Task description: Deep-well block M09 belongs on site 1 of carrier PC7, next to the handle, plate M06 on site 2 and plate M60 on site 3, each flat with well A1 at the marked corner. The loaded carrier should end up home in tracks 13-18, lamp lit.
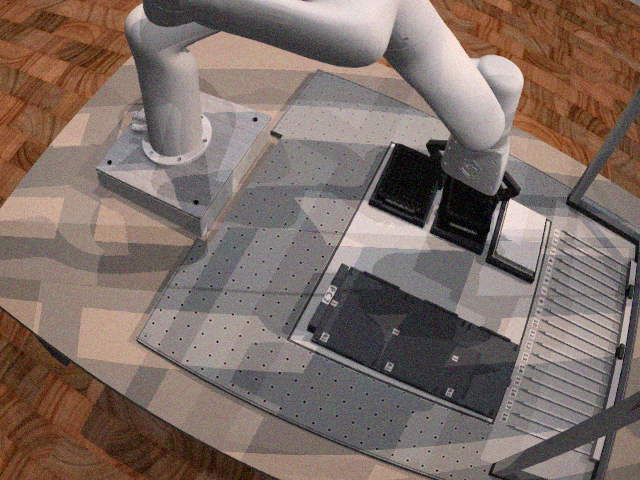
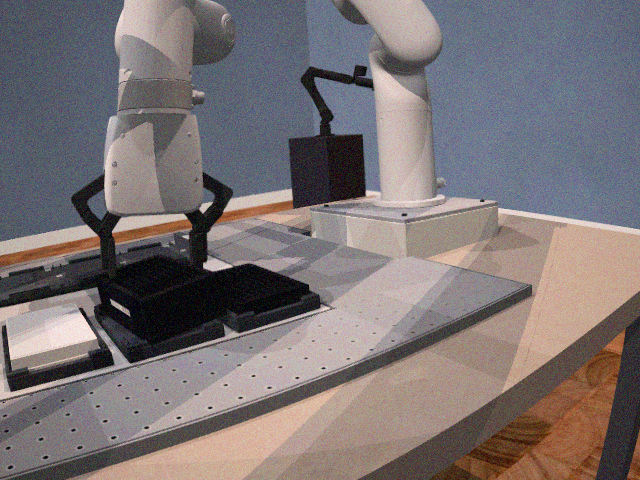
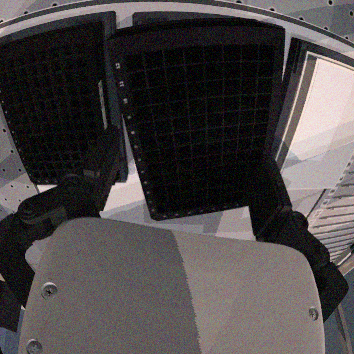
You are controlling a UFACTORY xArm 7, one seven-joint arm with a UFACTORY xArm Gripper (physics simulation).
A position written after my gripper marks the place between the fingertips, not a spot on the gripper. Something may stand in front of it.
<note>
My gripper (image 2: 154, 273) is open, holding nothing. Also in view: a dark carrier (image 2: 36, 283).
My gripper shows as well in image 1 (image 1: 465, 197) and in image 3 (image 3: 189, 159). Image 3 misses the dark carrier, which is hidden by my gripper.
</note>
